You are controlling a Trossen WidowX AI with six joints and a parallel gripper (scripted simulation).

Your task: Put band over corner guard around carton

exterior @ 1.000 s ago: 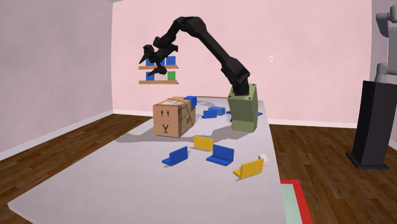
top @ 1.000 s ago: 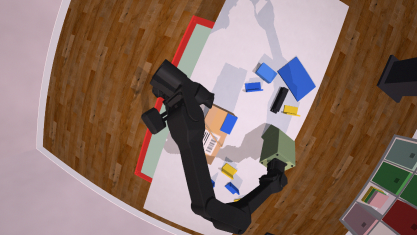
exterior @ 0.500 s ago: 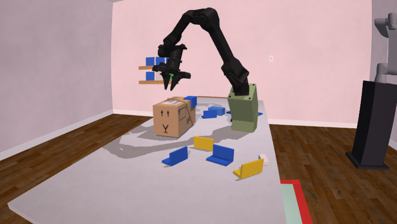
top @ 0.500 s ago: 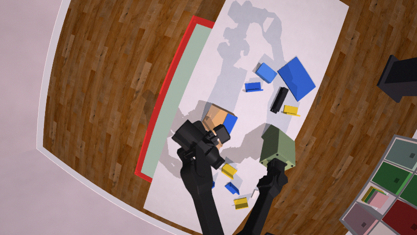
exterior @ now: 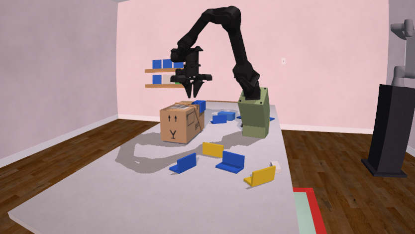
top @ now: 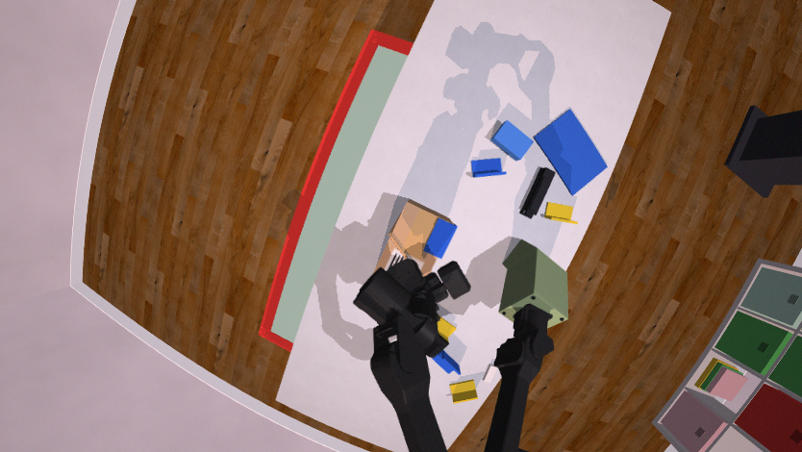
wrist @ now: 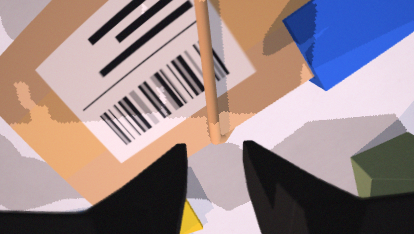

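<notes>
Now: the brown carton 50 mm ahead of my hand, 20 mm to the right of it and 140 mm below it. From my hand the other things lie so: black bar (190 mm behind, 310 mm to the right, 190 mm below); then blue board (240 mm behind, 470 mm to the right, 210 mm below).
</notes>
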